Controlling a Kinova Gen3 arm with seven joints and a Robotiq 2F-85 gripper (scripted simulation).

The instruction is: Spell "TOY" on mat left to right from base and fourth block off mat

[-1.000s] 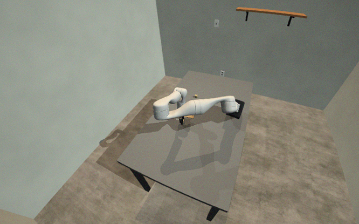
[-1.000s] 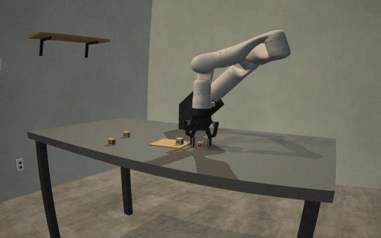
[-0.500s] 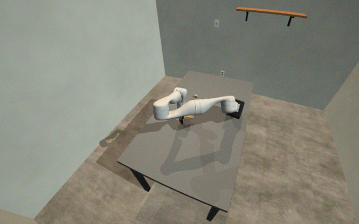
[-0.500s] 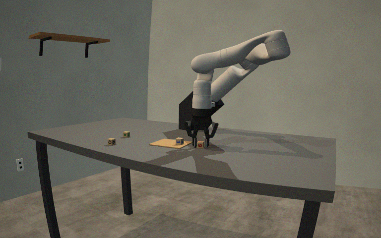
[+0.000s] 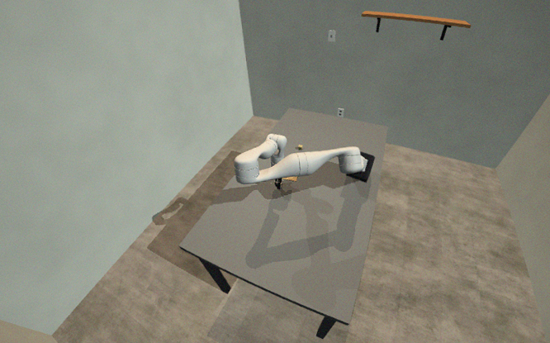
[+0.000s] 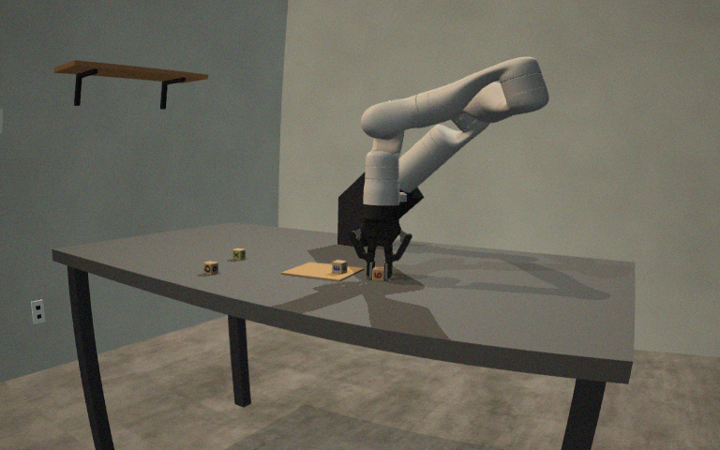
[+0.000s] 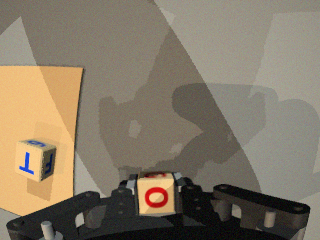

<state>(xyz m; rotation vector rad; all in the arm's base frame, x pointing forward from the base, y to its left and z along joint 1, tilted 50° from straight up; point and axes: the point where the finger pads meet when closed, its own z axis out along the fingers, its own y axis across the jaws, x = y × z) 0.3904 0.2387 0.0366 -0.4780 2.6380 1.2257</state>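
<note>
Now: hand 10 mm above the block. Round my hand: tan mat: 140 mm to the right, 20 mm below, 20 mm ahead.
</note>
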